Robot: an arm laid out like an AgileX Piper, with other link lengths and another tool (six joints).
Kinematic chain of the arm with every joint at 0, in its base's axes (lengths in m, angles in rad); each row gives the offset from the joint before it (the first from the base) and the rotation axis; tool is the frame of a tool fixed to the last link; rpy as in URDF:
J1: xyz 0 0 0.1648 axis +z
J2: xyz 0 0 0 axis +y
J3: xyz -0.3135 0 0.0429 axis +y
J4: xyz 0.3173 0 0.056 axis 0.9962 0 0.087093
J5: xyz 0 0 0 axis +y
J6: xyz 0.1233 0 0.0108 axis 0.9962 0 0.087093
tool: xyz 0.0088 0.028 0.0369 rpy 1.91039 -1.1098 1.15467
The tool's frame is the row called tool.
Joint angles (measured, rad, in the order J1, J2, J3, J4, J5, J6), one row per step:
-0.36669 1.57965 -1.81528 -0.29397 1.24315 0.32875
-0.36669 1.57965 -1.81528 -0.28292 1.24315 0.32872
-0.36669 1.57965 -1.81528 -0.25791 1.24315 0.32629
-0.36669 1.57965 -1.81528 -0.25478 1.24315 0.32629
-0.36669 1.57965 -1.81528 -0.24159 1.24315 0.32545
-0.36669 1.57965 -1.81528 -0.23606 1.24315 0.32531
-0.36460 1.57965 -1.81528 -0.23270 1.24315 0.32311
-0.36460 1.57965 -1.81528 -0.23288 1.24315 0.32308
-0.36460 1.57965 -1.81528 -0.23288 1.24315 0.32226
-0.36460 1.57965 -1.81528 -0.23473 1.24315 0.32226
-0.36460 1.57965 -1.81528 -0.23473 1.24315 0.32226
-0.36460 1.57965 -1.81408 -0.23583 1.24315 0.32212
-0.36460 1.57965 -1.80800 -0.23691 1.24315 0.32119
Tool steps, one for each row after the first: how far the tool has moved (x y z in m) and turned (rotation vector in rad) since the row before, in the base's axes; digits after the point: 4 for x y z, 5 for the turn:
0.0005 0.0012 -0.0002 0.00977 -0.00374 0.00353
0.0012 0.0027 -0.0004 0.02101 -0.00741 0.00979
0.0001 0.0003 0.0000 0.00277 -0.00106 0.00099
0.0006 0.0014 -0.0002 0.01128 -0.00412 0.00483
0.0002 0.0006 -0.0001 0.00483 -0.00182 0.00186
0.0005 0.0013 -0.0001 0.00192 -0.00022 0.00485
0.0000 0.0000 0.0000 -0.00017 0.00007 -0.00003
0.0000 0.0000 0.0000 -0.00039 0.00034 0.00063
-0.0001 -0.0002 0.0000 -0.00164 0.00063 -0.00059
0.0000 0.0000 0.0000 0.00000 0.00000 0.00000
0.0000 -0.0001 -0.0005 -0.00061 0.00155 -0.00024
0.0002 -0.0002 -0.0025 0.00077 0.00644 0.00038

